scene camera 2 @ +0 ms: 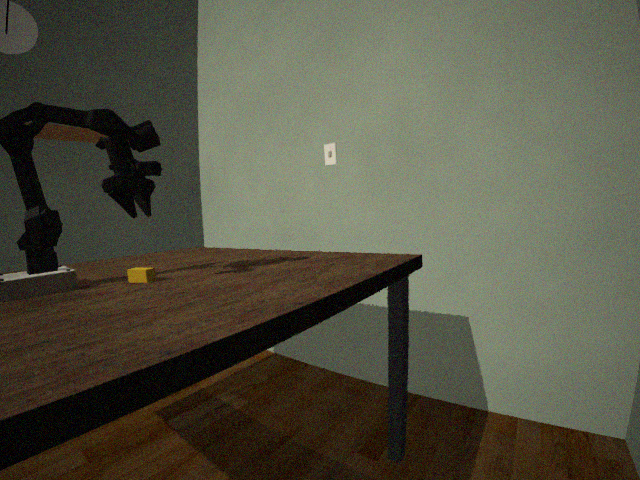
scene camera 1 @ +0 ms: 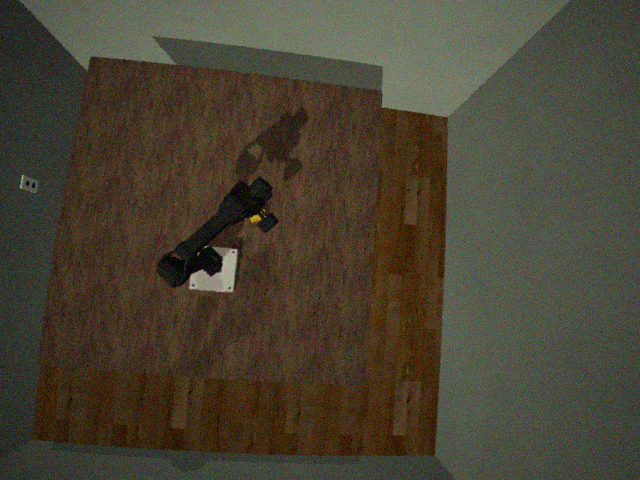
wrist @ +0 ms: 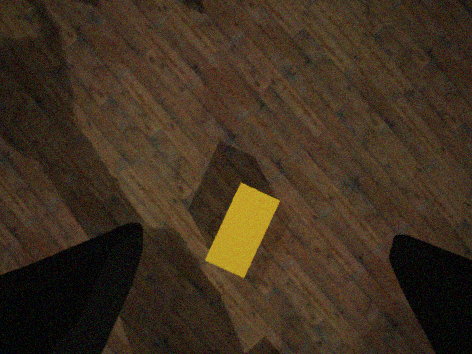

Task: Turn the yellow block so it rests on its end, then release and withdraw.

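The yellow block lies on its long side on the table. In scene camera 1 it is partly hidden by the arm and gripper. In the wrist view its long top face shows, tilted, between the two fingertips and a little left of midway. My gripper is open and empty. It points down, high above the block and the table, and touches neither.
The arm's white base plate is on the table, close to the block. The arm's and gripper's shadows fall across the wood. A wall stands behind the table's far edge.
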